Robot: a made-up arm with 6 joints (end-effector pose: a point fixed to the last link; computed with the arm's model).
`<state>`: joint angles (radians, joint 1 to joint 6).
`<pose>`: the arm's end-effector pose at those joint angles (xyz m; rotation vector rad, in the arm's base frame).
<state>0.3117 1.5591 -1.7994 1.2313 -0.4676 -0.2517</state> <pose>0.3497 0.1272 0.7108 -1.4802 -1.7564 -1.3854</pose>
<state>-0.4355 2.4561 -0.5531 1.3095 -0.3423 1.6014</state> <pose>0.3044 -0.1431 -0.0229 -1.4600 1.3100 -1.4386</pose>
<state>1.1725 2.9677 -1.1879 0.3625 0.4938 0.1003</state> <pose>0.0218 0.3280 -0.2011 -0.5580 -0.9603 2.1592</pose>
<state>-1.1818 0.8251 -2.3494 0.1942 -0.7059 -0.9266</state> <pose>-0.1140 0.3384 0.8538 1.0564 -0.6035 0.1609</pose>
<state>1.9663 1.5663 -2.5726 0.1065 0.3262 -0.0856</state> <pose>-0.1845 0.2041 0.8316 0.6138 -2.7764 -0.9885</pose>
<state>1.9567 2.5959 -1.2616 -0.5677 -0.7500 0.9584</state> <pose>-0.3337 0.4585 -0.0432 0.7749 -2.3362 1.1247</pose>
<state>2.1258 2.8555 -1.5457 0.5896 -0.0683 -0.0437</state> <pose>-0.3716 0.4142 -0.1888 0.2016 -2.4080 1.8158</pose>
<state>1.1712 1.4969 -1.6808 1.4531 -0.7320 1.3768</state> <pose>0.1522 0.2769 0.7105 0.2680 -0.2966 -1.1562</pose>
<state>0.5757 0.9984 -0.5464 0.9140 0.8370 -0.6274</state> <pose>-0.0783 0.1128 0.3680 -0.4058 -2.1505 0.8869</pose>
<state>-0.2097 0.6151 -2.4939 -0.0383 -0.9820 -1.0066</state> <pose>-0.5758 0.1584 0.7110 0.8861 -0.6894 1.1422</pose>
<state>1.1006 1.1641 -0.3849 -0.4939 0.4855 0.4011</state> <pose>-0.0224 0.0313 0.2726 -0.8270 -2.3368 1.7258</pose>
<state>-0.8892 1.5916 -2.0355 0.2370 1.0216 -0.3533</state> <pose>0.2720 -0.2166 0.5871 -2.3734 -1.1942 0.4835</pose>
